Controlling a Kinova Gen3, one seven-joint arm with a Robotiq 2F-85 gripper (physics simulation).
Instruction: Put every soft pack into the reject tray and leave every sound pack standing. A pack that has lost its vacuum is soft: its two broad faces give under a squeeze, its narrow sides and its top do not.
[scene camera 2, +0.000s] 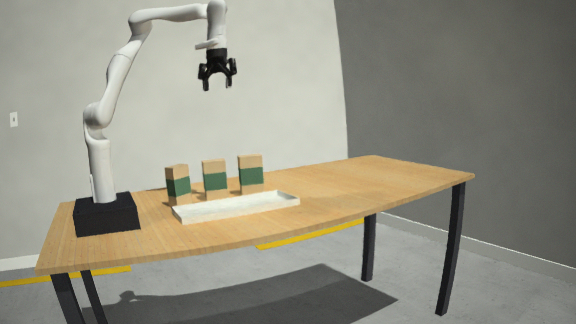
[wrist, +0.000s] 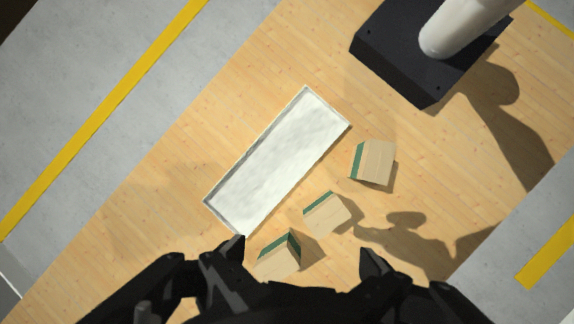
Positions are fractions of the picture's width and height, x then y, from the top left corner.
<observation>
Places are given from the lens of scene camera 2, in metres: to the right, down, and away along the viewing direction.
my gripper (scene camera 2: 0.38, 0.28): -0.24, -0.24, 1.31
white reject tray (scene camera 2: 0.40, 0.64): -0.18, 0.14, 1.30
</observation>
